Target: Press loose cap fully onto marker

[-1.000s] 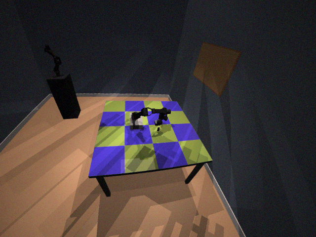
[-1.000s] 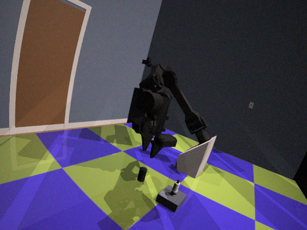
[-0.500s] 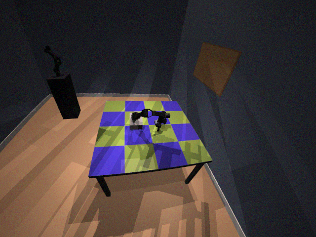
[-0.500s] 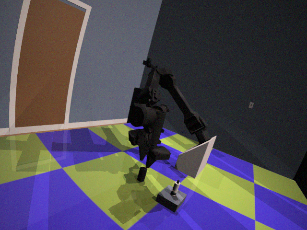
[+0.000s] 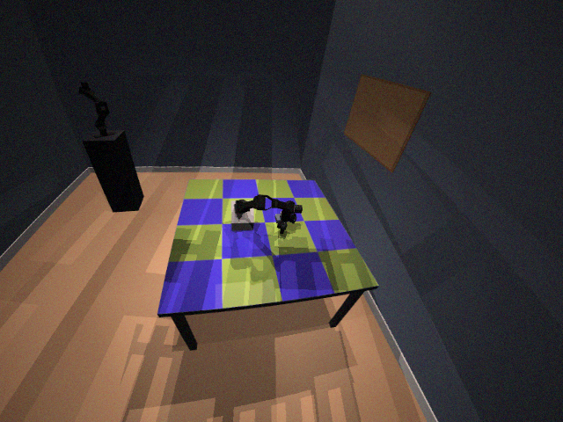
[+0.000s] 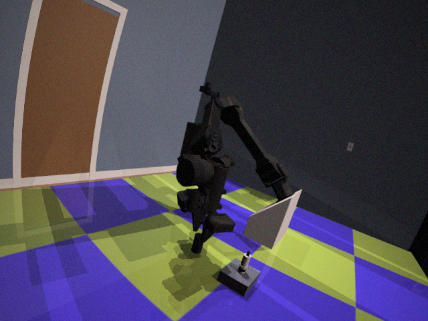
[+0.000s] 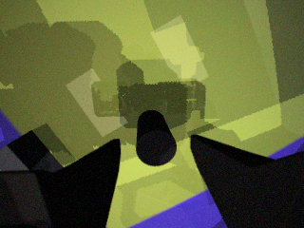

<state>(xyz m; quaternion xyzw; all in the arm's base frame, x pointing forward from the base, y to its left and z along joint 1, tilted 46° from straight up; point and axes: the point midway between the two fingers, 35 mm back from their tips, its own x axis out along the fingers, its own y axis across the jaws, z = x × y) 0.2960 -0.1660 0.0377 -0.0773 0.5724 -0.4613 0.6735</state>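
My gripper tip is 2 cm above the dark marker cap.
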